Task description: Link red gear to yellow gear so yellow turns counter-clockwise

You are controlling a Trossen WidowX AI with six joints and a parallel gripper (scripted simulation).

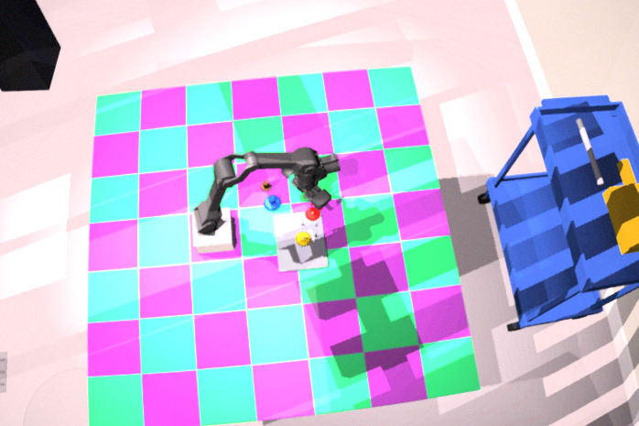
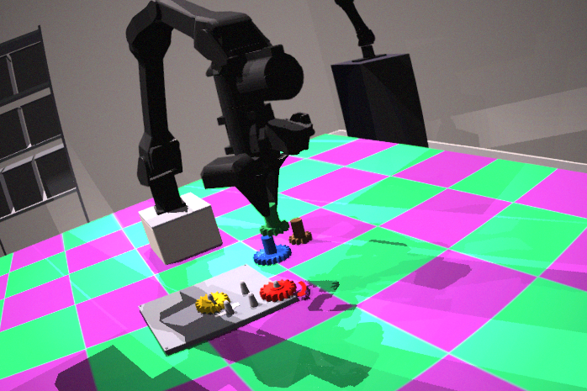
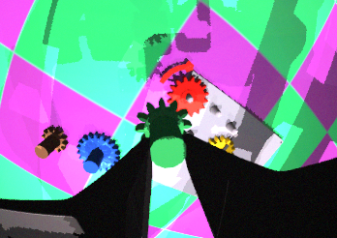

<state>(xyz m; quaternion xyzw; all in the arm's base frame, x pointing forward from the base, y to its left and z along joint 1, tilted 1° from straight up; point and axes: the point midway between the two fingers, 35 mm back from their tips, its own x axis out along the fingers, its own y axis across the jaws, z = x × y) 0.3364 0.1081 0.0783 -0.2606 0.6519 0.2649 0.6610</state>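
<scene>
Now: gripper tip 10 cm above the red gear, 3 cm to the left of it and 2 cm short of it. Also, from my gripper tip: green gear: 1 cm below; then red arrow: 11 cm below, 4 cm ahead; then yellow gear: 12 cm to the right, 10 cm below, 1 cm behind.
</scene>
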